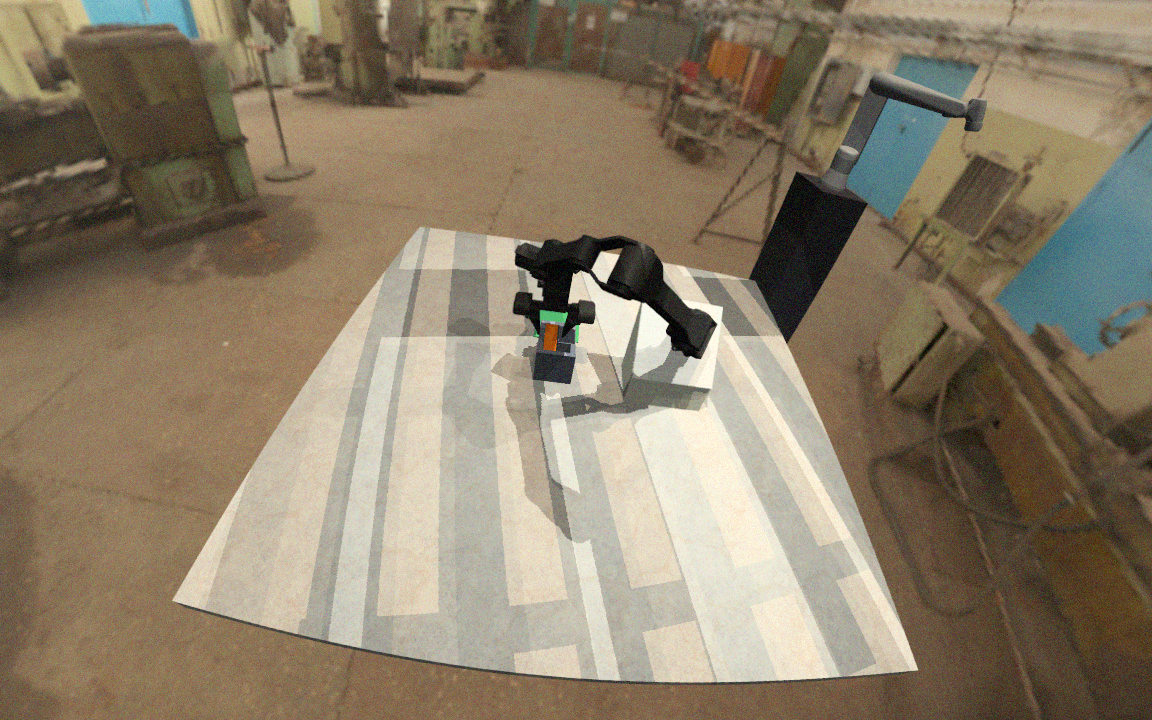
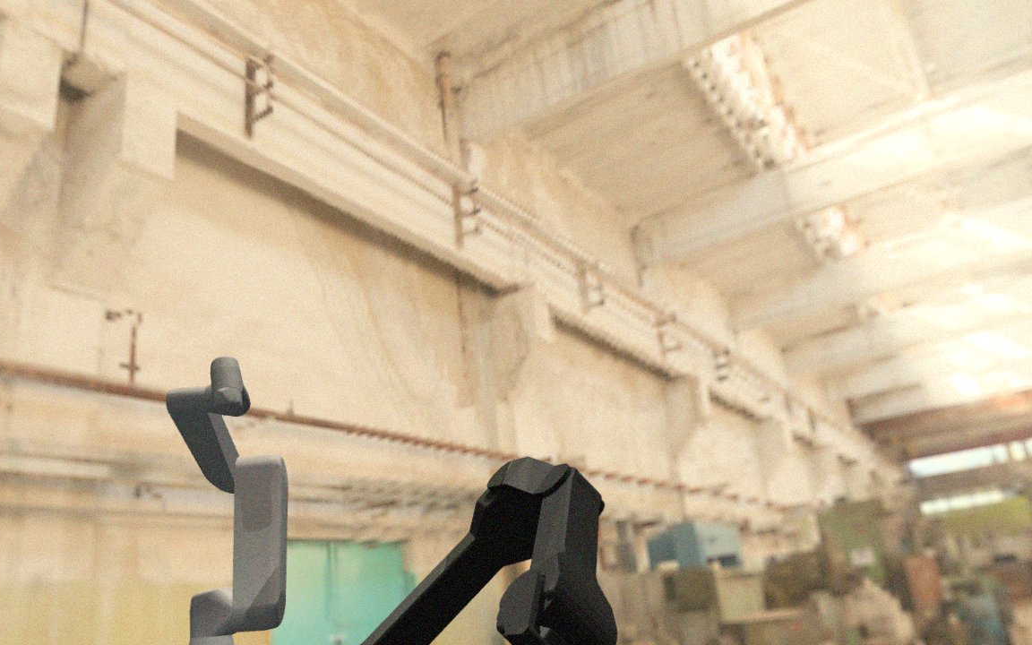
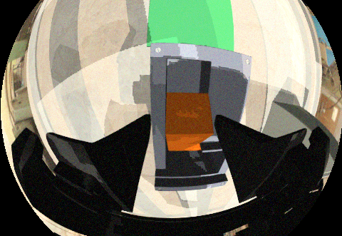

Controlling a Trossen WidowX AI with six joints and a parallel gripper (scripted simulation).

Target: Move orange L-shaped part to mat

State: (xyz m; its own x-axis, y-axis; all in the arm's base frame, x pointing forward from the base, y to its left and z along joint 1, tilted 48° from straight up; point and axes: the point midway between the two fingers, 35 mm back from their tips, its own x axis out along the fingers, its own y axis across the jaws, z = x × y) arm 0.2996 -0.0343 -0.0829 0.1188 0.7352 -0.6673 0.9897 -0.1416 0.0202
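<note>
Right now my gripper tip is 140 mm to the left of the green mat, 80 mm above it and 30 mm past it. From my gripper tip the other things lie so: orange L-shaped part (40 mm to the left, 30 mm below, 10 mm behind).
</note>
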